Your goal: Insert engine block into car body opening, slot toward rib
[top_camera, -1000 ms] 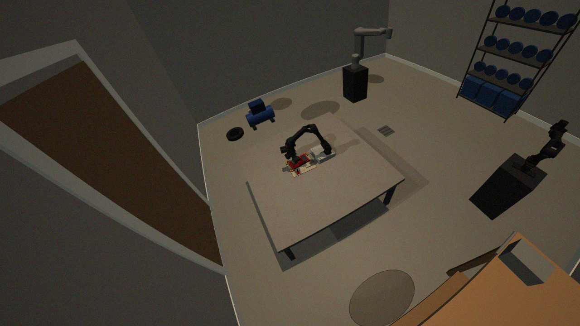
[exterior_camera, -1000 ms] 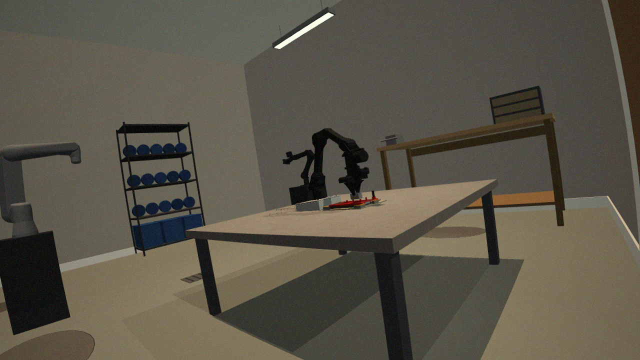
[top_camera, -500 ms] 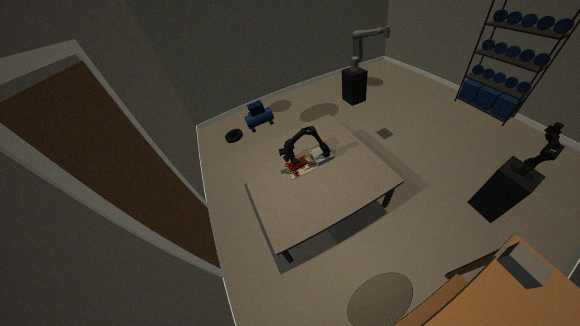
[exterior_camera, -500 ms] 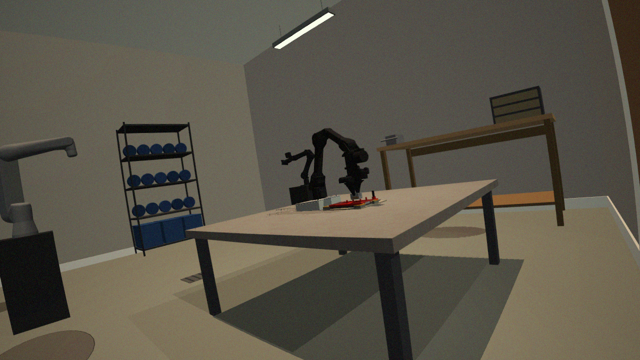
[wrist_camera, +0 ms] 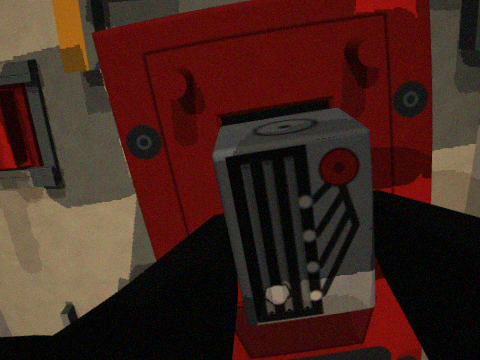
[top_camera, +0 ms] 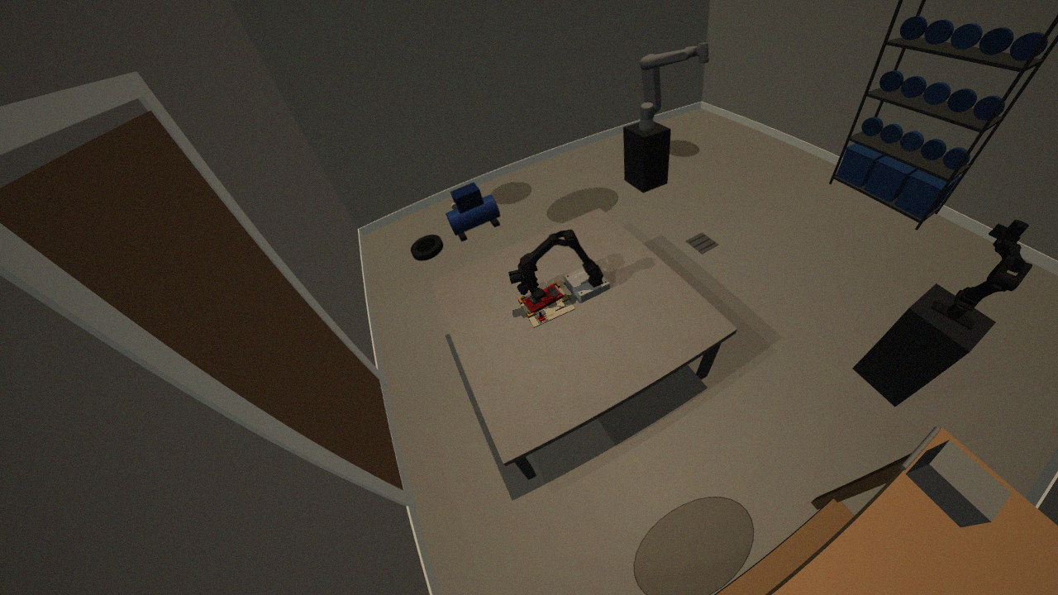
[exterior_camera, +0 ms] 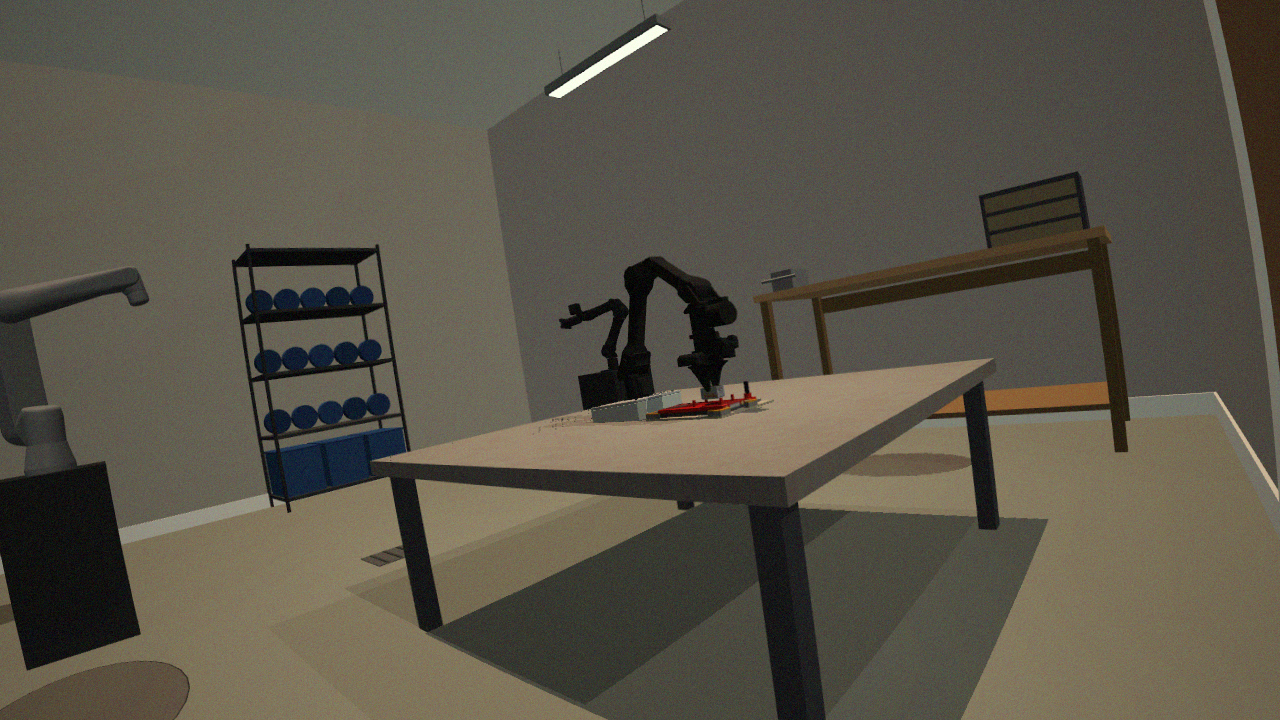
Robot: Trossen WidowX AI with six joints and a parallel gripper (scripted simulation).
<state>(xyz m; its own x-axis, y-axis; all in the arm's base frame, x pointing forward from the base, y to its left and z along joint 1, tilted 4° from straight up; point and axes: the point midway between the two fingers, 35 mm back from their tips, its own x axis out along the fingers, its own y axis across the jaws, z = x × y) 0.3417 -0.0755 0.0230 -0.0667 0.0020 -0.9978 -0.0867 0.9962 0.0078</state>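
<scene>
The grey engine block is 1 cm below my gripper tip.
</scene>
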